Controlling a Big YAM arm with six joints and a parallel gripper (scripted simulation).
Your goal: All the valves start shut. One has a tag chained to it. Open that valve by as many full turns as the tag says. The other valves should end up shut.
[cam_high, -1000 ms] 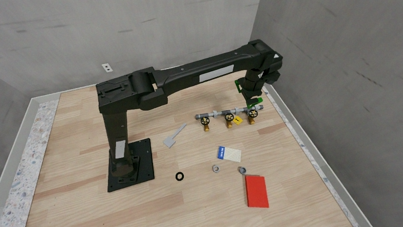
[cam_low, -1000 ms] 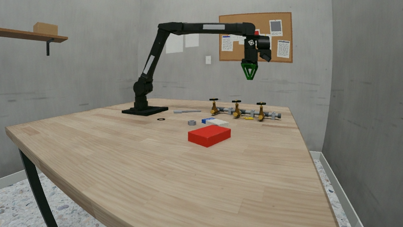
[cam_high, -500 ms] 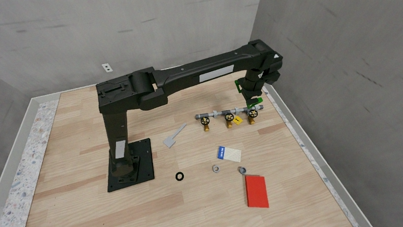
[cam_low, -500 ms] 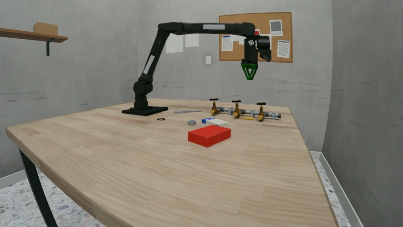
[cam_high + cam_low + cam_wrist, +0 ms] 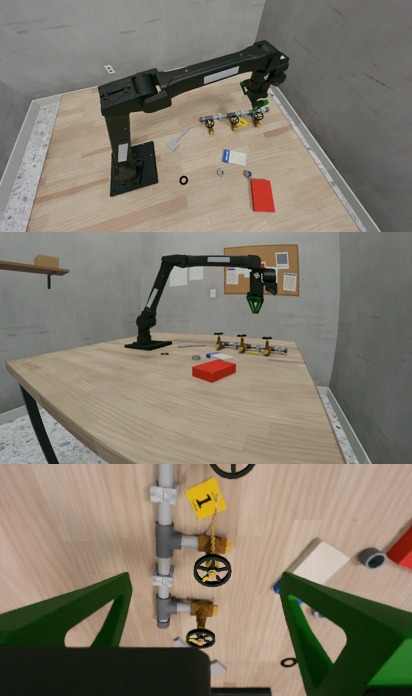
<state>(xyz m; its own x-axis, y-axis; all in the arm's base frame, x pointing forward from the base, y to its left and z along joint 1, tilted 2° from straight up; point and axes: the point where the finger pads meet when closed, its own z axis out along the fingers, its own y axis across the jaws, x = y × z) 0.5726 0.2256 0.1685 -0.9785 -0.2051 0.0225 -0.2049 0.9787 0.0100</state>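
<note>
My gripper is now 1 cm to the left of the yellow tag and 20 cm above it. From my hand the other things lie so: grey scraper 36 cm behind, 7 cm to the right, 20 cm below; then white card 8 cm behind, 19 cm to the right, 19 cm below; then red block 1 cm ahead, 37 cm to the right, 19 cm below.
</note>
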